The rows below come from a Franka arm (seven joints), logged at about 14 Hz.
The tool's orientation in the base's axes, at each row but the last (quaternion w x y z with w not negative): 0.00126 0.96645 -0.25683 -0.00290; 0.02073 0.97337 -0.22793 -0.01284; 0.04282 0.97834 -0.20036 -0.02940; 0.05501 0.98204 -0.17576 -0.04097; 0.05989 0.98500 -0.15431 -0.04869; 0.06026 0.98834 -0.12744 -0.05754; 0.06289 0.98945 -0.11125 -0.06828
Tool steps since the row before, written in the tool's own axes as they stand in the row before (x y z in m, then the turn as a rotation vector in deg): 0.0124 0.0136 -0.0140 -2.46 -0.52 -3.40; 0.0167 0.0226 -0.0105 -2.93 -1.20 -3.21; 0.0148 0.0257 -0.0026 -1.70 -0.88 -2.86; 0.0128 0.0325 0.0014 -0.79 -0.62 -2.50; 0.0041 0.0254 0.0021 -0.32 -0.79 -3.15; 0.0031 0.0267 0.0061 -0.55 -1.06 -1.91; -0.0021 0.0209 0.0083 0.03 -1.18 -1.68
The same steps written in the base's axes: 0.0041 -0.0179 0.0140 -1.86 1.68 3.41; 0.0053 -0.0273 0.0113 -1.98 2.49 3.20; 0.0038 -0.0292 0.0044 -1.00 1.68 2.83; 0.0008 -0.0349 0.0018 -0.28 1.09 2.45; -0.0039 -0.0255 0.0010 0.29 1.17 3.03; -0.0043 -0.0271 -0.0027 -0.02 1.36 1.80; -0.0077 -0.0206 -0.0050 0.53 1.32 1.48
